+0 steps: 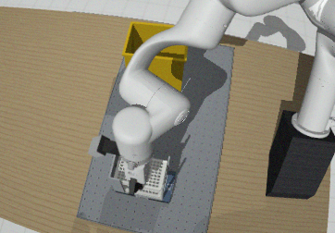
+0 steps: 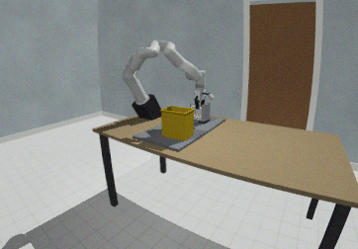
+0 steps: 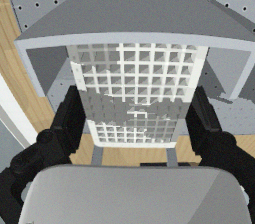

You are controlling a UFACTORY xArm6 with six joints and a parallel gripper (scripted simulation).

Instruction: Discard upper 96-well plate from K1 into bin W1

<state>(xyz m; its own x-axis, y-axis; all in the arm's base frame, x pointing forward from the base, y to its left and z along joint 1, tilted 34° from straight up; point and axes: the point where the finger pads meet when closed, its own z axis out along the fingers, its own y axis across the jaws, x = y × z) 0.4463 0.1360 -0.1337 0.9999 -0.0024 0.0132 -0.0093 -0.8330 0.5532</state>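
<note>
The yellow plastics bin W1 is 3 cm ahead of my hand, 37 cm to the right of it and 3 cm below it.
</note>
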